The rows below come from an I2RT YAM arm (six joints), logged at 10 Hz.
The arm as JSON. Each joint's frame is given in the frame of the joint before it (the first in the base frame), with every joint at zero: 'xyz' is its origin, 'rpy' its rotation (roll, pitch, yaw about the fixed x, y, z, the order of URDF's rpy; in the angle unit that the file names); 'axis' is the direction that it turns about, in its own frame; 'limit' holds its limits. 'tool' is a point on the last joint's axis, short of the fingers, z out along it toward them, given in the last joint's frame.
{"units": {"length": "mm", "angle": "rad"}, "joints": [
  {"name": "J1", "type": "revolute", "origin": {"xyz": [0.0, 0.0, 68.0], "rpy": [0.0, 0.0, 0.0]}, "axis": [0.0, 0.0, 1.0], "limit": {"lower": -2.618, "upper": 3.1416}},
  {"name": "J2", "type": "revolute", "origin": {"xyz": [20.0, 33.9, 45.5], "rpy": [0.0, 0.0, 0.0]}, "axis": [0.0, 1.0, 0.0], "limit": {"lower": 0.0, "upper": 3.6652}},
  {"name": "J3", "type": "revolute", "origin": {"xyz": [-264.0, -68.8, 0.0], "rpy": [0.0, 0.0, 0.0]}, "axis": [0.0, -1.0, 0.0], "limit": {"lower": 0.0, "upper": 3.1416}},
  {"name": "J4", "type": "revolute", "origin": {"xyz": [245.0, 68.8, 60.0], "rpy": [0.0, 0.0, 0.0]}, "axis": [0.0, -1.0, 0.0], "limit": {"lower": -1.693, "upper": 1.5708}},
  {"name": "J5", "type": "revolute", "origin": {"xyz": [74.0, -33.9, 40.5], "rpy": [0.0, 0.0, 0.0]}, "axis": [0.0, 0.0, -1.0], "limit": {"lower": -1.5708, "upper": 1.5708}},
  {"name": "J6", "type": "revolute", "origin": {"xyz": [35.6, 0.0, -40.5], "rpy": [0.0, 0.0, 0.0]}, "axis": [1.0, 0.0, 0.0], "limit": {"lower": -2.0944, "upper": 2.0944}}
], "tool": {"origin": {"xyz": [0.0, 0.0, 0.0], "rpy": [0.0, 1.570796, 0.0]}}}
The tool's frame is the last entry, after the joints.
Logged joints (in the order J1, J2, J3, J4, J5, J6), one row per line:
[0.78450 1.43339 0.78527 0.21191 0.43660 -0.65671]
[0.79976 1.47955 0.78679 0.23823 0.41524 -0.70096]
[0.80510 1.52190 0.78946 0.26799 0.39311 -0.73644]
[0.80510 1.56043 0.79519 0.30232 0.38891 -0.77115]
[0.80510 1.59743 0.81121 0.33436 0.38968 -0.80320]
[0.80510 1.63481 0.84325 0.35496 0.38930 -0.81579]
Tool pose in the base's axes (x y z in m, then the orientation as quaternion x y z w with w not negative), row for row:
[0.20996 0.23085 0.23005 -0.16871 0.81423 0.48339 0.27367]
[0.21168 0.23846 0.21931 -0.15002 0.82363 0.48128 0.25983]
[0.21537 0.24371 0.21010 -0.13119 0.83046 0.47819 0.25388]
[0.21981 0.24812 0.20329 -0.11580 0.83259 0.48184 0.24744]
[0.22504 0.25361 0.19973 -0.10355 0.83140 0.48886 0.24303]
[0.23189 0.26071 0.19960 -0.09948 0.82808 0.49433 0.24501]
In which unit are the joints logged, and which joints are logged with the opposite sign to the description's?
The joints are logged in radians. Opposite sign: J5, J6.
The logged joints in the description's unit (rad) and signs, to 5 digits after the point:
[0.78450 1.43339 0.78527 0.21191 -0.43660 0.65671]
[0.79976 1.47955 0.78679 0.23823 -0.41524 0.70096]
[0.80510 1.52190 0.78946 0.26799 -0.39311 0.73644]
[0.80510 1.56043 0.79519 0.30232 -0.38891 0.77115]
[0.80510 1.59743 0.81121 0.33436 -0.38968 0.80320]
[0.80510 1.63481 0.84325 0.35496 -0.38930 0.81579]

